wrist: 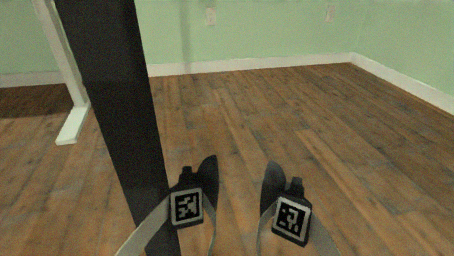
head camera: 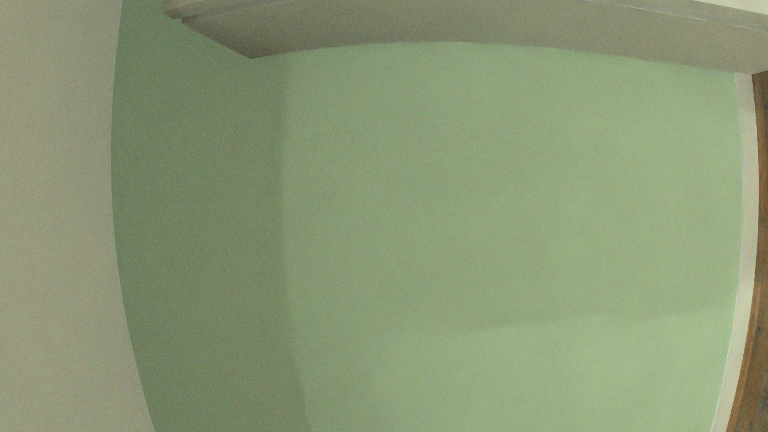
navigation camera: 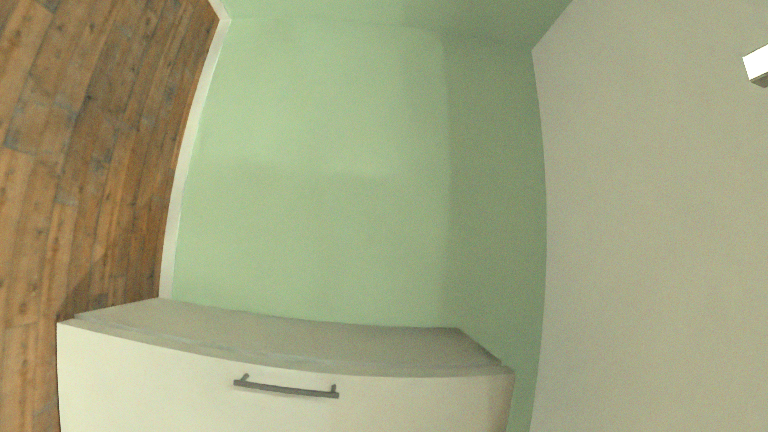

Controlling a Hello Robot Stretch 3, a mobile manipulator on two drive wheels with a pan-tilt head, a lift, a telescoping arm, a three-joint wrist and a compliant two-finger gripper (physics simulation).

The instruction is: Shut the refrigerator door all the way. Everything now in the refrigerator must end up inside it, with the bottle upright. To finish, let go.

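Places are measured from the robot's base along level axes (x ahead, y left, z up), in metres.
Pixels of known places: gripper, fingertip midpoint: (wrist: pixel 241 175).
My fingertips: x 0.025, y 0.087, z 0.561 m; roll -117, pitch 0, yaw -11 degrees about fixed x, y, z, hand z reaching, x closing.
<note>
Ahead of a thing's pixels: the offset from my fingertips to its middle. "pt": to the spot under its first point. Level surfaces: height alone.
The white refrigerator (head camera: pixel 483 26) (navigation camera: pixel 279 335) shows in part at the top edge of the head camera view and at the bottom of the navigation camera view. Its door @[pt 0.981 m ahead, 0.420 m right, 0.004 m down] (navigation camera: pixel 161 381) carries a dark grey bar handle @[pt 0.903 m ahead, 0.334 m right, 0.484 m up] (navigation camera: pixel 284 387) and lies flat along the body, with a thin seam between them. The inside and the bottle are hidden. My gripper (wrist: pixel 241 175) is open and empty in the wrist view, over the wooden floor and apart from the refrigerator.
My dark mast (wrist: pixel 117 120) stands at the left of the wrist view. Behind it is a white table leg @[pt 0.714 m back, 1.075 m left, 0.271 m down] (wrist: pixel 67 60) with a foot. Green walls (head camera: pixel 483 188) (navigation camera: pixel 322 214) with white baseboards stand around the wooden floor @[0.560 m down] (navigation camera: pixel 85 161) (wrist: pixel 240 115).
</note>
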